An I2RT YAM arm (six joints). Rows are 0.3 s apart.
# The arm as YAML. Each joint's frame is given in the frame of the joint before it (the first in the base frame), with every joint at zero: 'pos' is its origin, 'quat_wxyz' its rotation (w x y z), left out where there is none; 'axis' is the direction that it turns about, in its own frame. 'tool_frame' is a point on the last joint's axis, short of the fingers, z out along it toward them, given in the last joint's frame.
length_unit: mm
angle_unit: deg
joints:
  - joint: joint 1
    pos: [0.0, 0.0, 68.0]
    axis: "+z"
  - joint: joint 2
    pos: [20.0, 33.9, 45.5]
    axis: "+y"
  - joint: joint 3
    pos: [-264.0, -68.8, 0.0]
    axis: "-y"
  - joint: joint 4
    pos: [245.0, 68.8, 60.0]
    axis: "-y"
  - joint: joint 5
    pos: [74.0, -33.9, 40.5]
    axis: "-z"
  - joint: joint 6
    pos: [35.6, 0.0, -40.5]
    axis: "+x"
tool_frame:
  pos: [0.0, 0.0, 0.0]
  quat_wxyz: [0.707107, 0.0, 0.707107, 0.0]
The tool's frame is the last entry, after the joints.
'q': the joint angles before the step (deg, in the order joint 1, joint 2, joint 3, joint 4, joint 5, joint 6). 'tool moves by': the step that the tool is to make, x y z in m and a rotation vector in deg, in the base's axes. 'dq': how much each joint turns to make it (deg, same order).
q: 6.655 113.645 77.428 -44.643 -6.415 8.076
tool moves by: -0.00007 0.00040 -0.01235 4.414 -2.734 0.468
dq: -0.327 0.044 -3.388 6.646 -4.153 -0.021
